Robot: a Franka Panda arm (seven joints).
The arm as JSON. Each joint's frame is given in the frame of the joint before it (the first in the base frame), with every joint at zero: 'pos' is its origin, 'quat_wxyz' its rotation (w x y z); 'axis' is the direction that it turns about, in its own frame. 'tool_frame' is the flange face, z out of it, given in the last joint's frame.
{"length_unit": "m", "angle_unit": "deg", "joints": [
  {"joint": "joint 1", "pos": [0.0, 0.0, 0.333], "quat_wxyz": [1.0, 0.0, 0.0, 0.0], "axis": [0.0, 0.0, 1.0]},
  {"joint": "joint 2", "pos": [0.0, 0.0, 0.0], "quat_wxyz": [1.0, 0.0, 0.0, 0.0], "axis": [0.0, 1.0, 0.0]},
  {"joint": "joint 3", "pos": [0.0, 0.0, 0.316], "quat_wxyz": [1.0, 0.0, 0.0, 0.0], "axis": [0.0, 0.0, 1.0]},
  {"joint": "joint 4", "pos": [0.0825, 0.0, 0.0], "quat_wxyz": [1.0, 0.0, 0.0, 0.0], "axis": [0.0, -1.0, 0.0]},
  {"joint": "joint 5", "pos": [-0.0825, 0.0, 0.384], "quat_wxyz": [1.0, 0.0, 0.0, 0.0], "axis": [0.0, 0.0, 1.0]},
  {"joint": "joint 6", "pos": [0.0, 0.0, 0.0], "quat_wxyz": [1.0, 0.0, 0.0, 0.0], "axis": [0.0, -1.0, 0.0]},
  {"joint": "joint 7", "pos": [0.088, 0.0, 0.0], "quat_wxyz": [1.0, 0.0, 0.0, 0.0], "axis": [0.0, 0.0, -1.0]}
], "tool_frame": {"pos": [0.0, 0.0, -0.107], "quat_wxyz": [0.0, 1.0, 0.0, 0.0]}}
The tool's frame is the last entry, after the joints.
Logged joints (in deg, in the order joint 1, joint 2, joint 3, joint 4, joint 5, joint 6, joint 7), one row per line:
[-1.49 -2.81 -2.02 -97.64 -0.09 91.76 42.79]
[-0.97 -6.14 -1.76 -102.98 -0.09 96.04 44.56]
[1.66 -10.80 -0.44 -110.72 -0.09 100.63 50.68]
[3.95 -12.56 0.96 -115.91 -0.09 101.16 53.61]
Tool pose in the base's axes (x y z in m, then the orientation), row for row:
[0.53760 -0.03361 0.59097 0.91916 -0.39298 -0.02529 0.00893]
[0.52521 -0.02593 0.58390 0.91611 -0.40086 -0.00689 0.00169]
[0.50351 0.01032 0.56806 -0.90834 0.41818 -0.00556 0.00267]
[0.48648 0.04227 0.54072 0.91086 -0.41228 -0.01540 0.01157]
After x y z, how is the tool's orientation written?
As a quaternion, x y z w.
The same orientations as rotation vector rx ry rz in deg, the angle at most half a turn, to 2 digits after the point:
[164.51 -70.34 -4.53]
[164.72 -72.08 -1.24]
[-163.22 75.14 -1.00]
[162.76 -73.67 -2.75]

